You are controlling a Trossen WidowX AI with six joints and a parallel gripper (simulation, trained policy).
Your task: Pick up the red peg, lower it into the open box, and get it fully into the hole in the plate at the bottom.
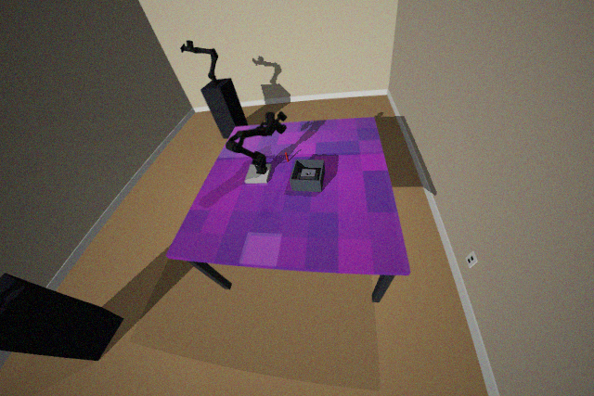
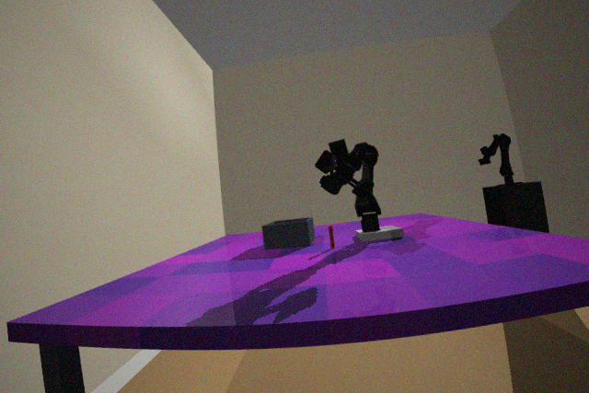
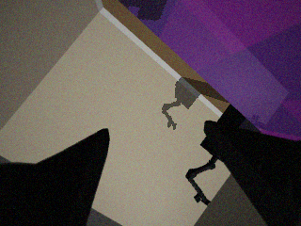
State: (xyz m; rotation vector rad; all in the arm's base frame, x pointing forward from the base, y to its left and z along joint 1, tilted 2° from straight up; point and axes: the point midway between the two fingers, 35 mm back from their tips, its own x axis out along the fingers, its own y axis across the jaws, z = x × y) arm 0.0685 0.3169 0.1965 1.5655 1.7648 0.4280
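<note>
Right now the red peg is 80 mm ahead of my gripper tip, 200 mm to the right of it and 190 mm below it. Round my gripper tip: grey plate: 270 mm ahead, 370 mm to the right, 180 mm below; then dark box: 270 mm ahead, 370 mm to the right, 200 mm below.
</note>
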